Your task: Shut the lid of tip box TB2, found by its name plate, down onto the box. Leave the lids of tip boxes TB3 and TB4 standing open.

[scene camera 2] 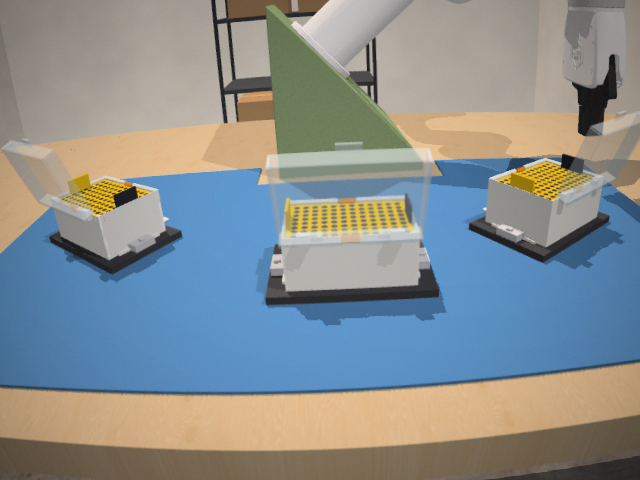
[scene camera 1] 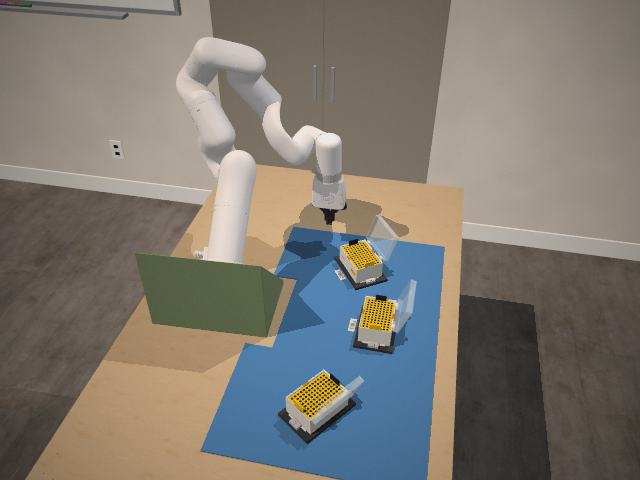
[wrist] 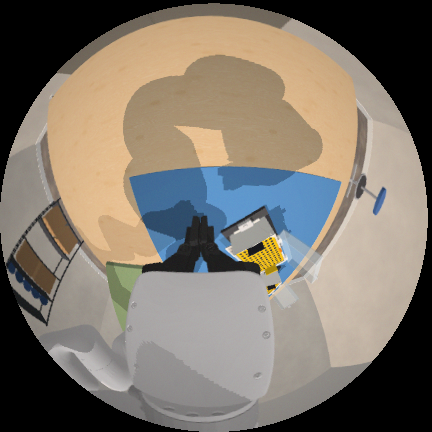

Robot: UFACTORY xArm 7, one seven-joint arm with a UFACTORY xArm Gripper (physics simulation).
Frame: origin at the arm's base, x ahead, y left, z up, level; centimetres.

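Seen in the pictures: gripper, fingertip midpoint: [scene camera 2: 590, 134] [scene camera 1: 329, 222] [wrist: 200, 224]; arm's base, origin of the base link: [scene camera 2: 318, 51] [scene camera 1: 223, 266].
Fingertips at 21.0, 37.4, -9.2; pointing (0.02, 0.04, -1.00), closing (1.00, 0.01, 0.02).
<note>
Offsets run from my fingertips to a thing's top centre, as dx, dy, dz. "pt": to the spot under its first point. Level surfaces: height alone.
Three white tip boxes with yellow racks stand on dark bases, each with its clear lid open. The far box @(+11.0, -12.2, -1.2) [scene camera 1: 368, 271] [scene camera 2: 519, 217] [wrist: 252, 233] has its lid @(+17.5, -7.8, +7.6) [scene camera 1: 382, 237] [scene camera 2: 612, 149] [wrist: 300, 252] leaning back. The middle box @(+19.2, -35.0, -1.2) [scene camera 1: 376, 336] [scene camera 2: 351, 266] has its lid @(pt +27.5, -33.7, +1.6) [scene camera 1: 406, 305] [scene camera 2: 348, 170] upright. The near box @(+9.2, -63.1, -1.2) [scene camera 1: 316, 395] [scene camera 2: 134, 219] has its lid [scene camera 1: 356, 386] [scene camera 2: 38, 165] tilted outward. Small plates @(pt +6.3, -15.4, -7.6) [scene camera 1: 339, 274] @(pt +13.6, -34.8, -7.6) [scene camera 1: 352, 324] lie beside the far and middle boxes; their text is unreadable. My gripper [scene camera 1: 329, 222] [scene camera 2: 589, 133] [wrist: 200, 224] is shut and empty, raised beyond the far box.
A blue mat @(dz -7.8) [scene camera 1: 320, 346] [scene camera 2: 206, 335] [wrist: 310, 200] lies under the boxes on the wooden table @(dz -8.1) [scene camera 1: 129, 403]. A green wedge [scene camera 1: 201, 294] [scene camera 2: 320, 103] [wrist: 125, 290] stands at the arm's base, beside the mat. Shelving [scene camera 2: 219, 67] stands behind the table.
</note>
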